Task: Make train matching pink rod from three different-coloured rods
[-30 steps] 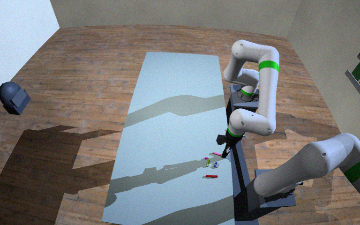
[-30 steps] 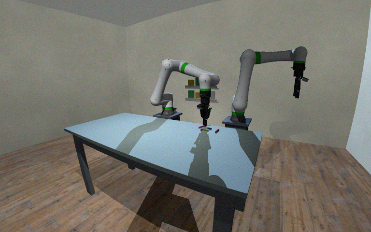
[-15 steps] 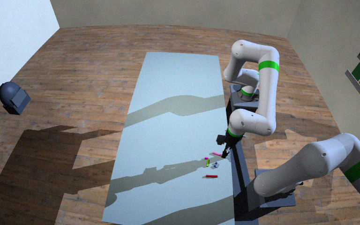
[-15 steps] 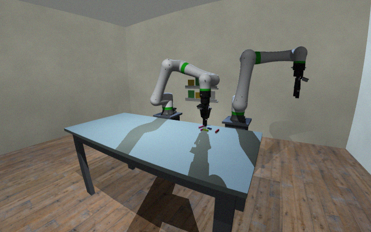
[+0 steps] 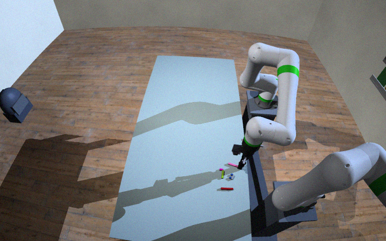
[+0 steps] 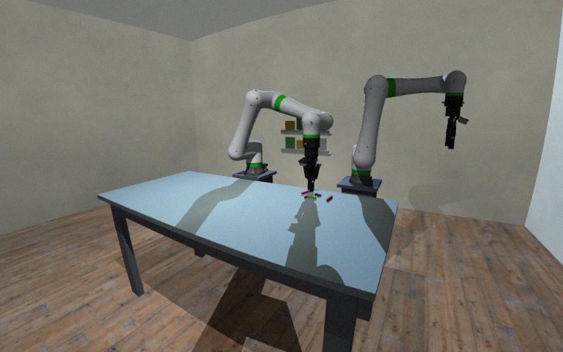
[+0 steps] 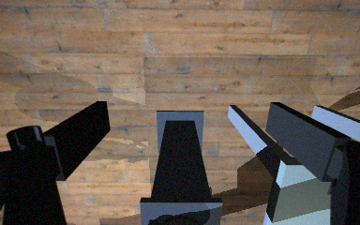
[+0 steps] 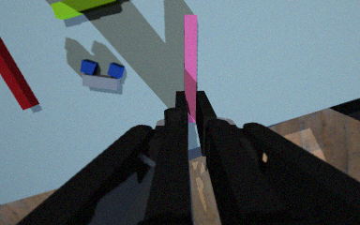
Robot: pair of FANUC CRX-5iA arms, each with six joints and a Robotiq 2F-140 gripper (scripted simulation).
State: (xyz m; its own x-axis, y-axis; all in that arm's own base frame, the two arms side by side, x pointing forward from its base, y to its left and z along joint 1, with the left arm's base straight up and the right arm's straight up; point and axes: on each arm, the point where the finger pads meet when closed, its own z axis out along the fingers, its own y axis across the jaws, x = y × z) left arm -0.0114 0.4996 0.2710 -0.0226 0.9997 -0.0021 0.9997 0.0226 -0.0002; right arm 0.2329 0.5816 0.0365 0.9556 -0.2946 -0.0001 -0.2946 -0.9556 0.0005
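Note:
Now: the pink rod 3 cm below my right hand, 3 cm ahead of it and 1 cm to the right of it. The rest, counted from my right hand: grey rod: 6 cm to the left, 5 cm ahead, 3 cm below; then magenta rod: 12 cm ahead, 3 cm below, 1 cm to the left; then lime rod: 11 cm ahead, 4 cm to the left, 3 cm below.

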